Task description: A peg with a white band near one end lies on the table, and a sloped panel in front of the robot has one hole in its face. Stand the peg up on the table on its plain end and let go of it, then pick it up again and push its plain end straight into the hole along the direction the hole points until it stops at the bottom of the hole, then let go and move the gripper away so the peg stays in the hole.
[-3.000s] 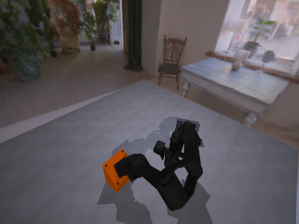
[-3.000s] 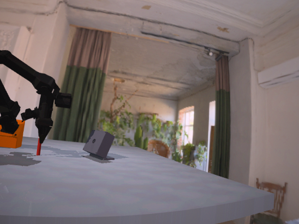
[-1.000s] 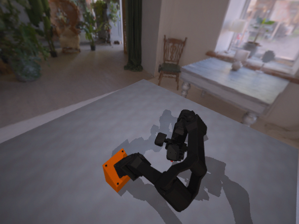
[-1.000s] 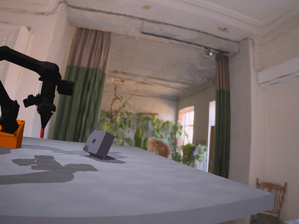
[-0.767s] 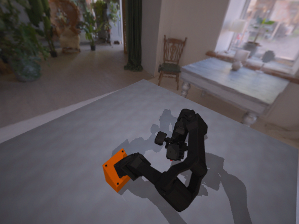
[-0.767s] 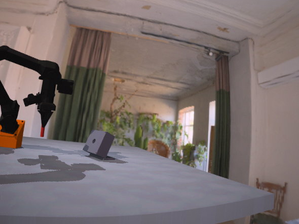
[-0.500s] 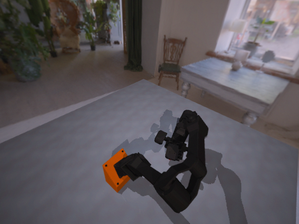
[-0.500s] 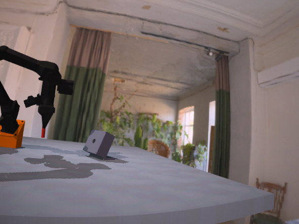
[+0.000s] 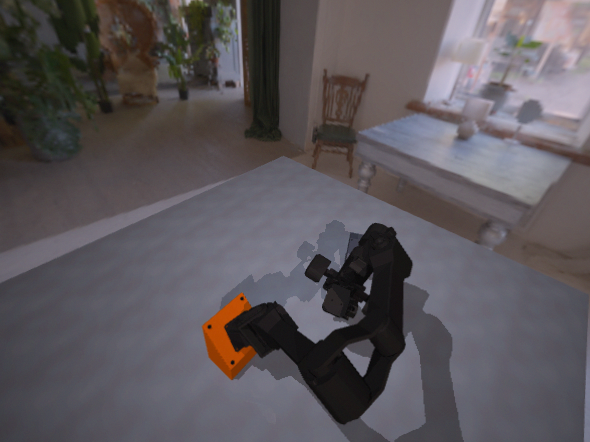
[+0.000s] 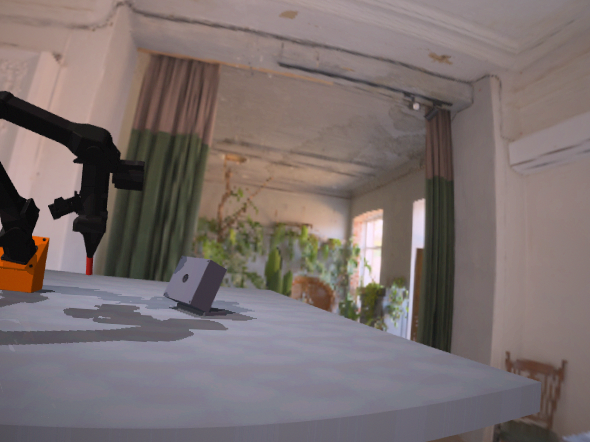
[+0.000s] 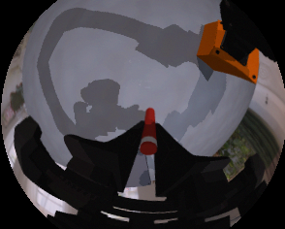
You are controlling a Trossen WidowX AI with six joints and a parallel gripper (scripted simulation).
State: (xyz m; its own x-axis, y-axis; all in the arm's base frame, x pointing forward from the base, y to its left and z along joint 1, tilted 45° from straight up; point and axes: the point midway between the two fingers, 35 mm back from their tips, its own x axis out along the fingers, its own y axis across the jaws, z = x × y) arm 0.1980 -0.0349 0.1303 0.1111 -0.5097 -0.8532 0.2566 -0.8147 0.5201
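Right now the grey sloped panel is 24 cm ahead of my gripper tip, 4 cm to the left of it and 4 cm below it. Also, from my gripper tip: red peg (2 cm above).
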